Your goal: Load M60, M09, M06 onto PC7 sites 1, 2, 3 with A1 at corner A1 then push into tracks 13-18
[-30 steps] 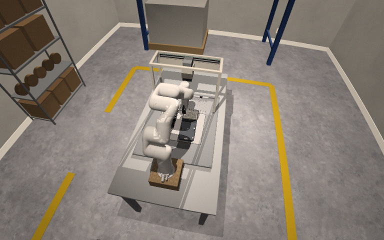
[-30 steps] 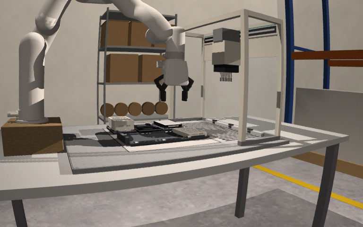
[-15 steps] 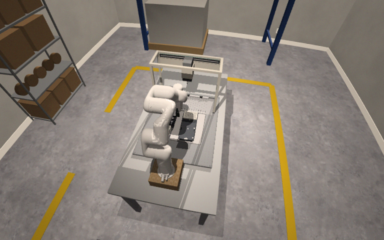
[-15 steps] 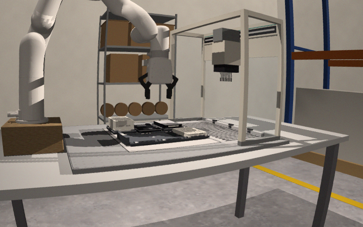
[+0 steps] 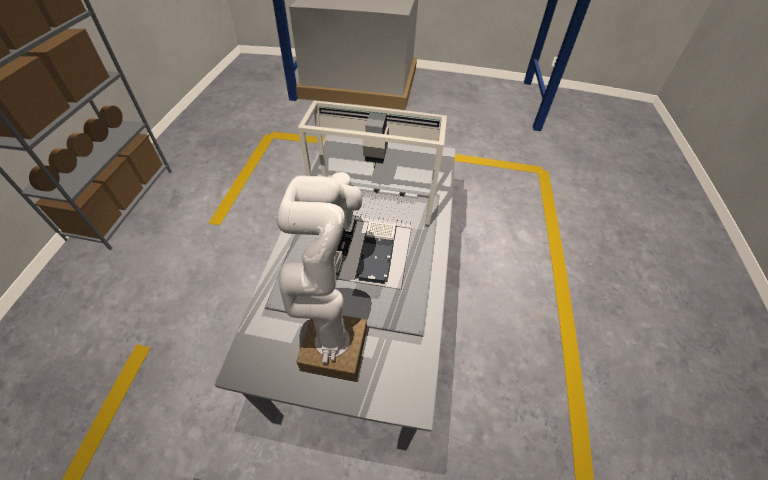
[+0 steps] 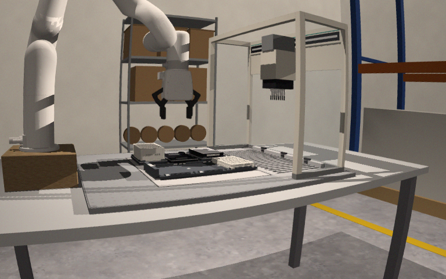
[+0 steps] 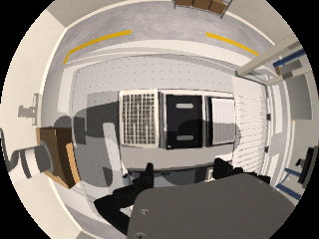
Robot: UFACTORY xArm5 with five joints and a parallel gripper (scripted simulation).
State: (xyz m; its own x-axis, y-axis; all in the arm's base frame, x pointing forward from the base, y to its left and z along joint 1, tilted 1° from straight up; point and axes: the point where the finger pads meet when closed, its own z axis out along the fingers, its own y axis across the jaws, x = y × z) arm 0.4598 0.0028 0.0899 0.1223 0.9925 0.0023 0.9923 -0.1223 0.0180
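Now: hand 150 mm above the dark nest S1, 80 mm to the right of it and 70 mm past it. From my hand the other things lie so: plate nest S2: 150 mm below, 60 mm to the left, 40 mm ahead; then 96-well plate M06: 150 mm to the right, 140 mm below, 130 mm ahead; then carrier PC7: 140 mm to the right, 140 mm below, 20 mm ahead.
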